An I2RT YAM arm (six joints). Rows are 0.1 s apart.
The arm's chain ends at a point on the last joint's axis. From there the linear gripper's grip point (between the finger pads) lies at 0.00 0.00 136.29 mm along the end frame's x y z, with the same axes.
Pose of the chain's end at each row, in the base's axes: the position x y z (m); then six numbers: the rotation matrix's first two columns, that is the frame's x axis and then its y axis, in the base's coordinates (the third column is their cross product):
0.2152 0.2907 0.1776 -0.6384 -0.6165 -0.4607 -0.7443 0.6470 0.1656
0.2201 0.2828 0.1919 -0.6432 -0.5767 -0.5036 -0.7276 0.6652 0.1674
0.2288 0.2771 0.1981 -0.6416 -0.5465 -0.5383 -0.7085 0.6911 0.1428
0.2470 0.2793 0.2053 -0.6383 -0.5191 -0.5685 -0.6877 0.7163 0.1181
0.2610 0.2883 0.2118 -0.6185 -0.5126 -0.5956 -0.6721 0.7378 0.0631
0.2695 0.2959 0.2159 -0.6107 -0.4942 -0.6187 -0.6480 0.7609 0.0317
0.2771 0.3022 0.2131 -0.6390 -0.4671 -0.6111 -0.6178 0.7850 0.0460
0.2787 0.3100 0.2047 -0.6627 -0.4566 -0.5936 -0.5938 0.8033 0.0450
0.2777 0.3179 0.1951 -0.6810 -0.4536 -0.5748 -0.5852 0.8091 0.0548
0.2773 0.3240 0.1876 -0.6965 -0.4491 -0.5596 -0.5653 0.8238 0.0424
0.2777 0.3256 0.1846 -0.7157 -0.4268 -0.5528 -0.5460 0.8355 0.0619
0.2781 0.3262 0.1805 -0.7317 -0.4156 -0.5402 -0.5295 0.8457 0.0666
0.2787 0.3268 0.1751 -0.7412 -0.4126 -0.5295 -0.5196 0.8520 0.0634
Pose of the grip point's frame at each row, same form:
0.2419 0.3518 0.0588 -0.6384 -0.6165 -0.4607 -0.7443 0.6470 0.1656
0.2526 0.3474 0.0764 -0.6432 -0.5767 -0.5036 -0.7276 0.6652 0.1674
0.2689 0.3416 0.0849 -0.6416 -0.5465 -0.5383 -0.7085 0.6911 0.1428
0.2941 0.3429 0.0943 -0.6383 -0.5191 -0.5685 -0.6877 0.7163 0.1181
0.3165 0.3482 0.1027 -0.6185 -0.5126 -0.5956 -0.6721 0.7378 0.0631
0.3315 0.3532 0.1089 -0.6107 -0.4942 -0.6187 -0.6480 0.7609 0.0317
0.3396 0.3577 0.1054 -0.6390 -0.4671 -0.6111 -0.6178 0.7850 0.0460
0.3409 0.3621 0.0952 -0.6627 -0.4566 -0.5936 -0.5938 0.8033 0.0450
0.3377 0.3688 0.0838 -0.6810 -0.4536 -0.5748 -0.5852 0.8091 0.0548
0.3375 0.3711 0.0748 -0.6965 -0.4491 -0.5596 -0.5653 0.8238 0.0424
0.3370 0.3728 0.0713 -0.7157 -0.4268 -0.5528 -0.5460 0.8355 0.0619
0.3366 0.3718 0.0662 -0.7317 -0.4156 -0.5402 -0.5295 0.8457 0.0666
0.3366 0.3707 0.0598 -0.7412 -0.4126 -0.5295 -0.5196 0.8520 0.0634

